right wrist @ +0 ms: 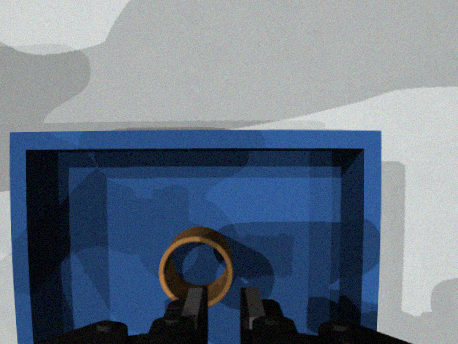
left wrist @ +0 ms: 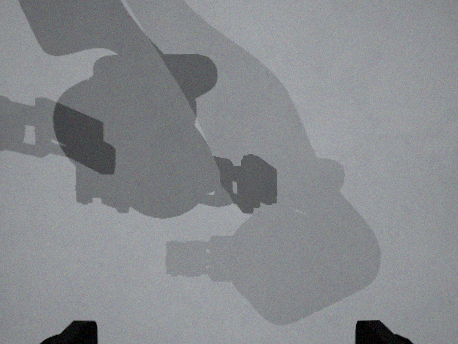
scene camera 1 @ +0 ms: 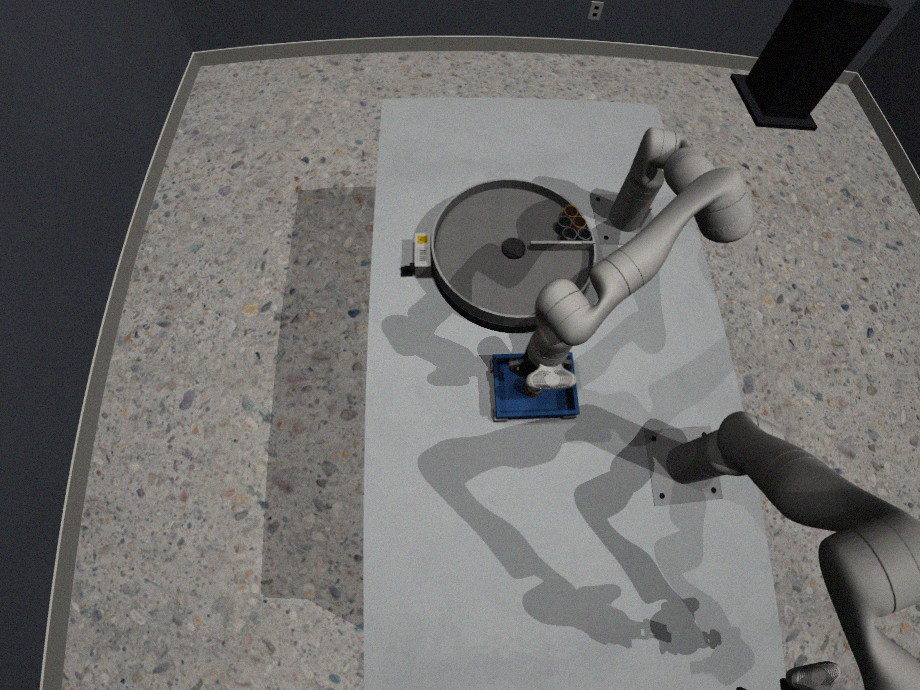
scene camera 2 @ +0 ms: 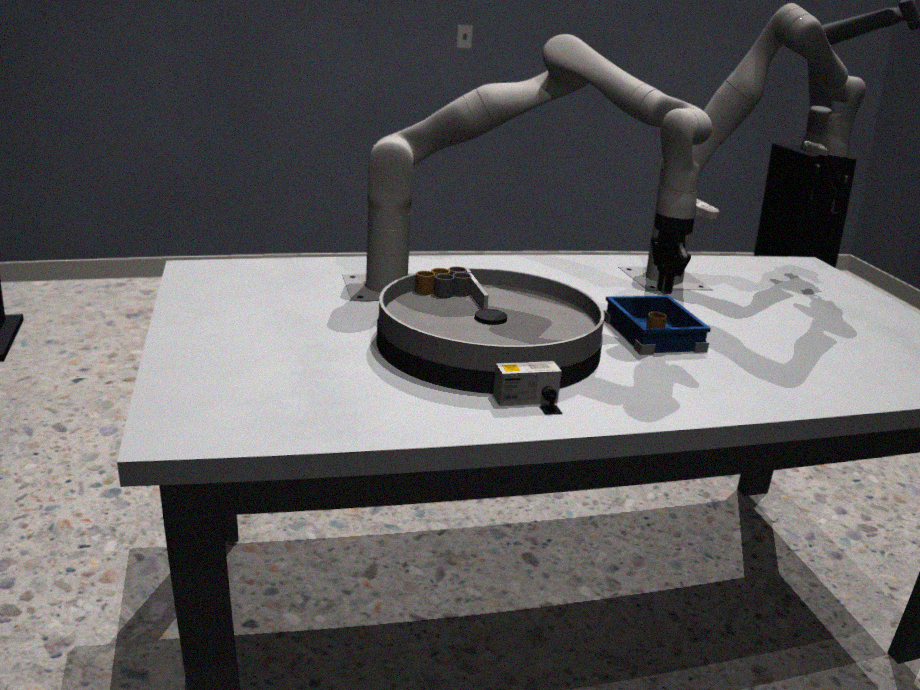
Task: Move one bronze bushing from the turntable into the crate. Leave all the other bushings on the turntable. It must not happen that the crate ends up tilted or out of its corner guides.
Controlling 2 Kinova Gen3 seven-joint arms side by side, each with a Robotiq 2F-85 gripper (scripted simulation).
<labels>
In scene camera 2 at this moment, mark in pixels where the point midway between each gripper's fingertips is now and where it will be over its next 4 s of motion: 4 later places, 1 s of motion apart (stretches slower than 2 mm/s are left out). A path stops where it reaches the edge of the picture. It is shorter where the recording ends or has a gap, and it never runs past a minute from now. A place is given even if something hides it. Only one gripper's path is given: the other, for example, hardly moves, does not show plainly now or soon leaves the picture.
My right gripper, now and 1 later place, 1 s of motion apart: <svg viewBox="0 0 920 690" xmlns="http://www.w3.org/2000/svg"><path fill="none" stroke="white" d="M664 291L669 257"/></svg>
</labels>
